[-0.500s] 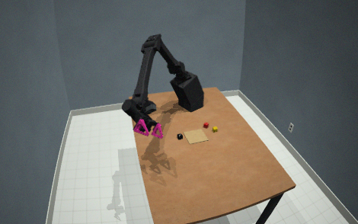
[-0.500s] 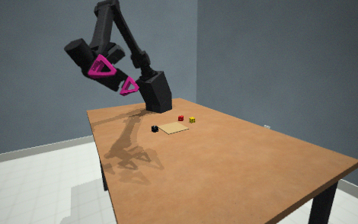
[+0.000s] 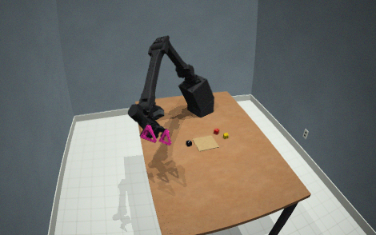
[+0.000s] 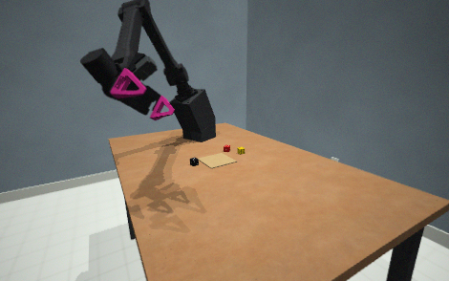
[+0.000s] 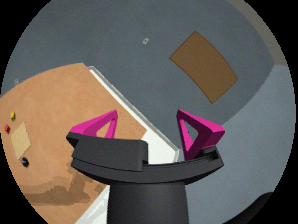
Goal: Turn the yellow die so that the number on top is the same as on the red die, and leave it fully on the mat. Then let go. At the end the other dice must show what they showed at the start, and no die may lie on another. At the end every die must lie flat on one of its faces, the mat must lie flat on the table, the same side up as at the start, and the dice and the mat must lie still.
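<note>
The yellow die lies 520 mm to the left of my hand, 340 mm behind it and 320 mm below it. Round my hand: red die (480 mm to the left, 410 mm behind, 320 mm below); then tan mat (360 mm to the left, 340 mm below, 330 mm behind); then black die (340 mm behind, 320 mm below, 250 mm to the left).
</note>
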